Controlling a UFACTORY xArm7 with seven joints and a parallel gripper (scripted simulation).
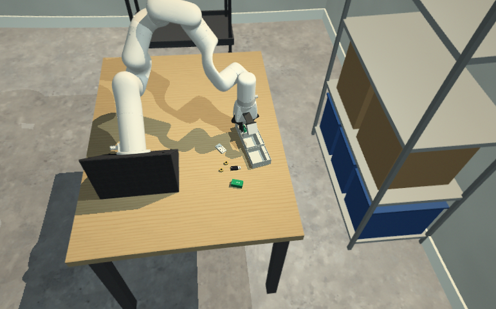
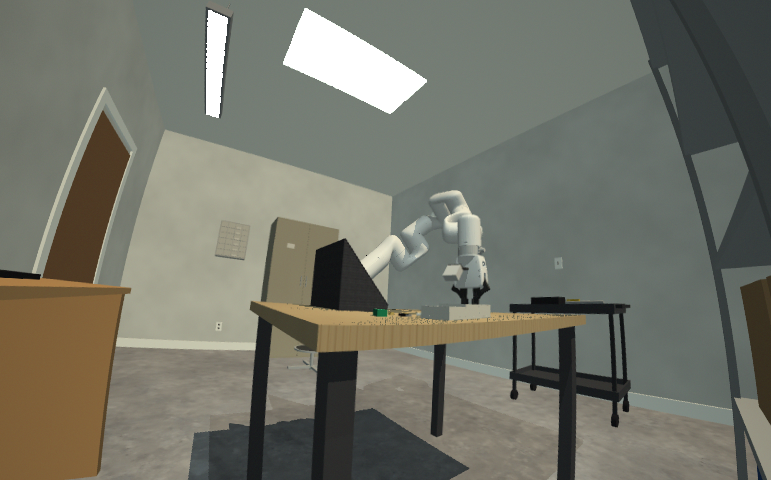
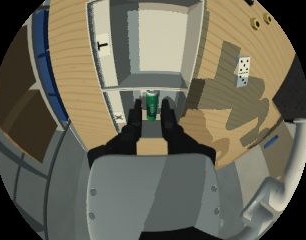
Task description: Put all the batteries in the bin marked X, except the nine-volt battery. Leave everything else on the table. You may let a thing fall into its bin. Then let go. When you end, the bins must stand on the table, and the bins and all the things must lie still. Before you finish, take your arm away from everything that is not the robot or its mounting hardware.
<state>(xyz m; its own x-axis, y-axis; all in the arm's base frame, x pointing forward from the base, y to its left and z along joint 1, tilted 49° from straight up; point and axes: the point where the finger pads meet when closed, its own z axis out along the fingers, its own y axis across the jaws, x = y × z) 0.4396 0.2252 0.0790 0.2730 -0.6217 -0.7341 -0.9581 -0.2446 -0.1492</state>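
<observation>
Right now my hand is 20 mm above the green cylindrical battery. Also, from my hand: white die 110 mm behind, 100 mm to the right, 30 mm below; nine-volt battery 50 mm behind, 290 mm to the right, 30 mm below; black USB stick 50 mm behind, 210 mm to the right, 30 mm below.
</observation>
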